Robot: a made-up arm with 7 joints.
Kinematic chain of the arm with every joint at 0, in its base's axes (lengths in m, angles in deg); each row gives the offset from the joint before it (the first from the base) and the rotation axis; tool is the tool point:
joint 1: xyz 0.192 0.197 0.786 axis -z
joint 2: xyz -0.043 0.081 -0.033 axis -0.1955 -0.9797 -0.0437
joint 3: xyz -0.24 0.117 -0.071 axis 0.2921 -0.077 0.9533
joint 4: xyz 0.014 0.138 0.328 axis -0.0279 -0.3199 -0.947
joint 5: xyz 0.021 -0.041 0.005 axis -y
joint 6: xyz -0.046 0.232 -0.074 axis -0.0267 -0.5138 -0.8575
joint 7: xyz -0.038 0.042 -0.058 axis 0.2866 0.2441 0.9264
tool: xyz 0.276 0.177 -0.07
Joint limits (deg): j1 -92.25..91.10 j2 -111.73..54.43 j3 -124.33..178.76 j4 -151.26..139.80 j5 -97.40..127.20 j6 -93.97..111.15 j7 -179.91..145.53
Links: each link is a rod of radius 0.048 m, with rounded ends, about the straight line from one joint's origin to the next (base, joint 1, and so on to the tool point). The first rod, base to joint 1, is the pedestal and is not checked.
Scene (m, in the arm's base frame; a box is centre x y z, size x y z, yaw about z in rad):
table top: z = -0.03
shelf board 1: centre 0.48 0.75 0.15 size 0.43 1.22 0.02 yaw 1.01
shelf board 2: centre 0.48 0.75 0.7 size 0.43 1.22 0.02 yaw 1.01
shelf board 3: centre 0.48 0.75 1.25 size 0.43 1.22 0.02 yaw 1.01
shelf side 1: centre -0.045 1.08 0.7 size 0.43 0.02 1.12 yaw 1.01
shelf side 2: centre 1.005 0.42 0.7 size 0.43 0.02 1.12 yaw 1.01
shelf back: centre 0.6 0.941 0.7 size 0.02 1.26 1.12 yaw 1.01
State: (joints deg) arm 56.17 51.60 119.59 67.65 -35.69 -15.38 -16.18
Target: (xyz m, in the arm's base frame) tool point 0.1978 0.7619 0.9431
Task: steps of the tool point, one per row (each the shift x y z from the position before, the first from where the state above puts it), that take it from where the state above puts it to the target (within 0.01 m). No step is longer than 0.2 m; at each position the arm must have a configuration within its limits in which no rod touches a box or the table.
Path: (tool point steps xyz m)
1: -0.1150 -0.1040 -0.0299
2: -0.0804 -0.1313 -0.0024
3: -0.0378 -0.1360 0.0322
4: 0.0005 0.0813 0.1061
5: 0.0131 0.0288 0.1315
6: 0.0297 -0.0255 0.1290
7: 0.0429 -0.0702 0.1044
8: 0.0605 0.1081 0.0041
9: 0.0689 0.0978 -0.0041

